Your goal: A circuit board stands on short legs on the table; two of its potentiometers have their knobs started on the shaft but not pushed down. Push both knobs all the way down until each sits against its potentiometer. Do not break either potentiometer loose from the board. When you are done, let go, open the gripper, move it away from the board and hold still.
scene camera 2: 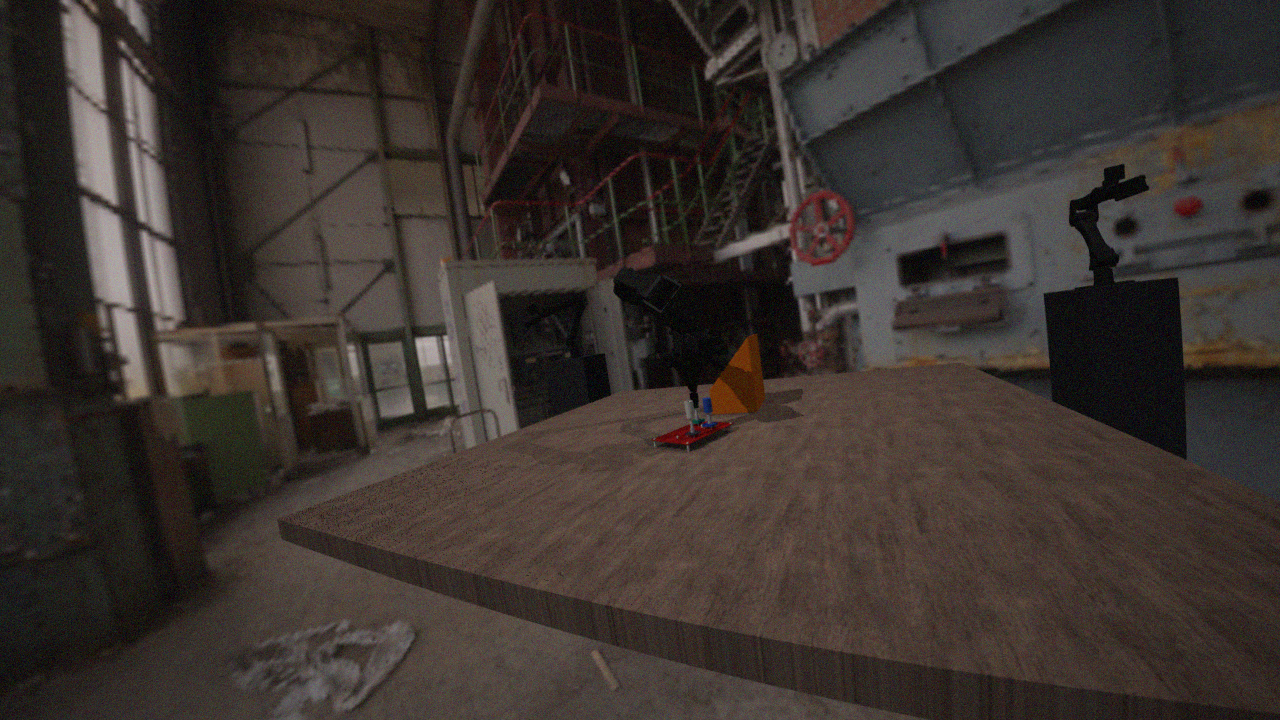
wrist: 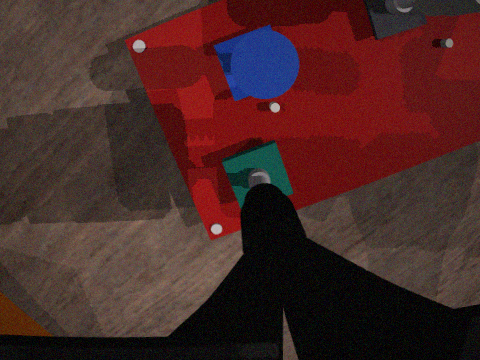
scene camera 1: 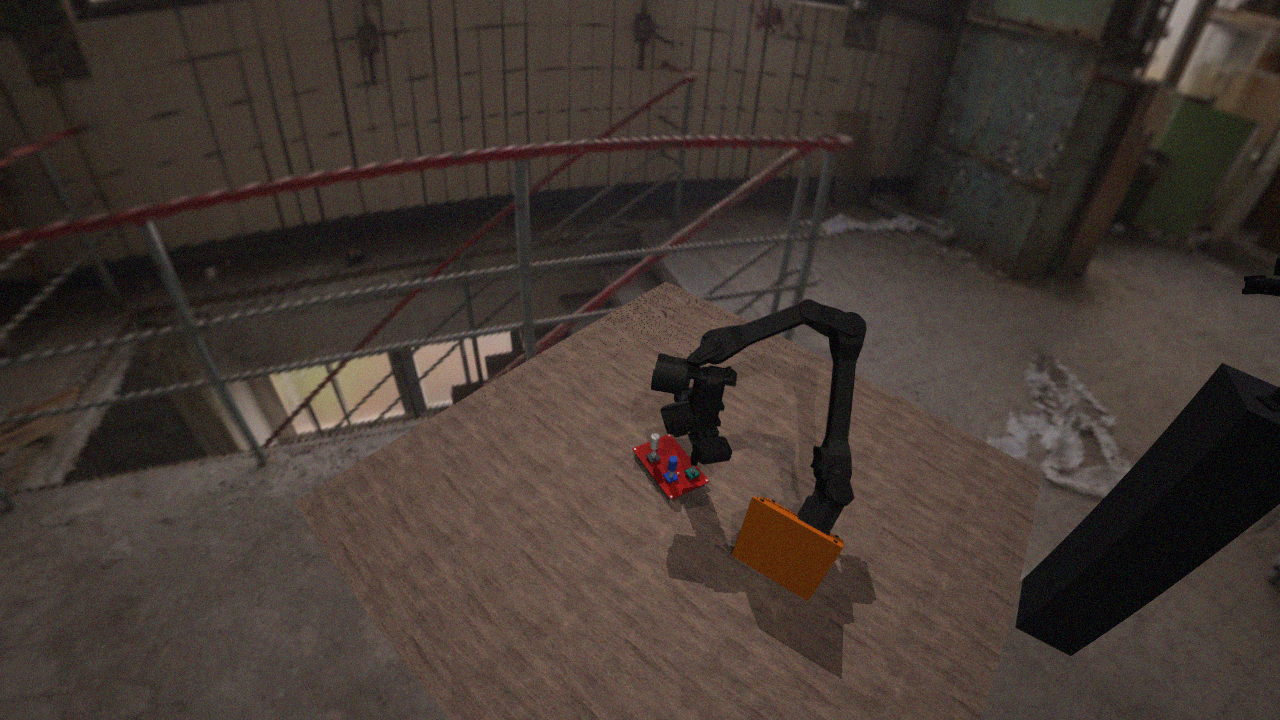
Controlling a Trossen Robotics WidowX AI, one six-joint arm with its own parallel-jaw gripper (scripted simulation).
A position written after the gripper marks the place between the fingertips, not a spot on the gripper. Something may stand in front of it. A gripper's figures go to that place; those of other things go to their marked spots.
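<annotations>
The gripper [wrist: 275, 246] is 10 cm from the lens, while a green potentiometer [wrist: 259, 165] sits 16 cm from the lens.
</annotations>
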